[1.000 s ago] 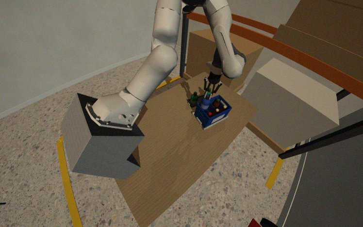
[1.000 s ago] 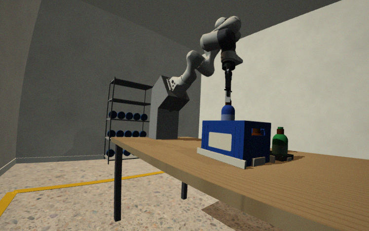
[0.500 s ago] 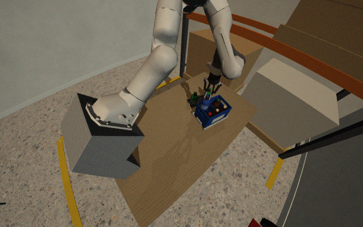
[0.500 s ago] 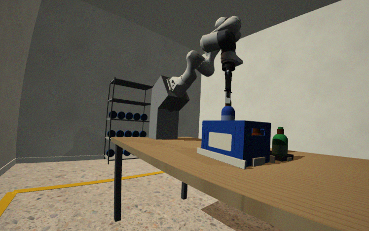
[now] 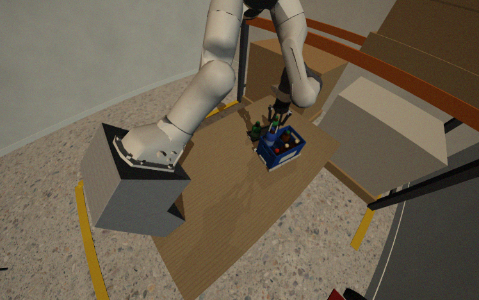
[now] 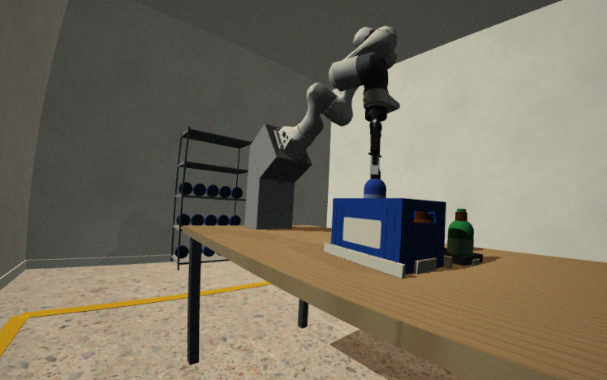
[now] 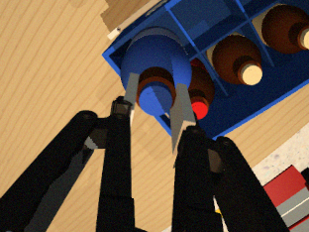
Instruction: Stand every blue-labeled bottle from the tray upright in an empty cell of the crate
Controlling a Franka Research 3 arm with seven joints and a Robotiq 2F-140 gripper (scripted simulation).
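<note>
Now: the blue-labeled bottle 9 cm below my hand. The rest, counted from my hand: dark tray 28 cm below, 18 cm ahead, 11 cm to the left; crate 21 cm below, 8 cm to the right, 6 cm ahead.
</note>
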